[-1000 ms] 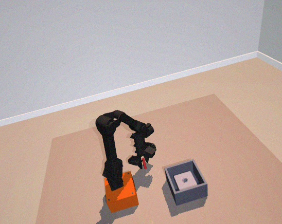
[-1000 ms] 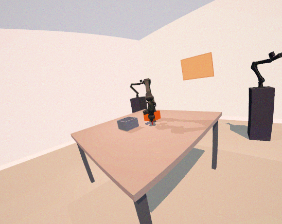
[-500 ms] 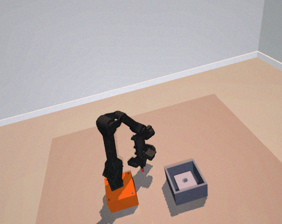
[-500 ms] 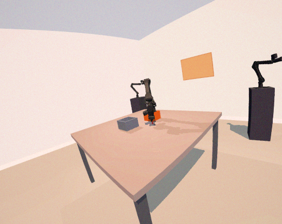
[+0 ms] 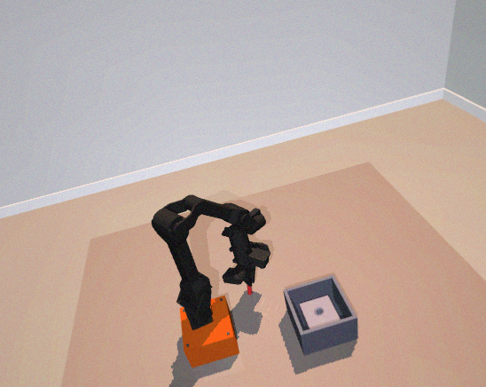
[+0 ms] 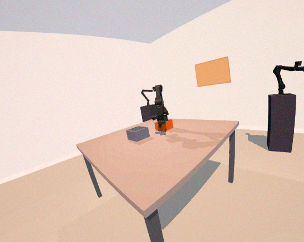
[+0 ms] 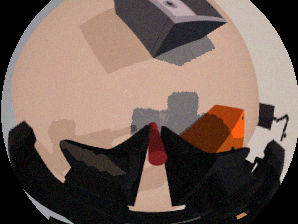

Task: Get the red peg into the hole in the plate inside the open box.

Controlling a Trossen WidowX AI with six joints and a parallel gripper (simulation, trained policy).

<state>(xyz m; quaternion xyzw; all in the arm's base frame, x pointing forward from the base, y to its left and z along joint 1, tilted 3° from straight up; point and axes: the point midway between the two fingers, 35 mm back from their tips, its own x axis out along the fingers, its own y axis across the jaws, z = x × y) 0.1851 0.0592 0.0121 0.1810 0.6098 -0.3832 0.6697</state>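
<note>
My gripper tip is 18 cm to the left of the grey box, 14 cm short of it and 5 cm above it. Round my gripper tip: red peg 1 cm to the left, 1 cm behind.
</note>
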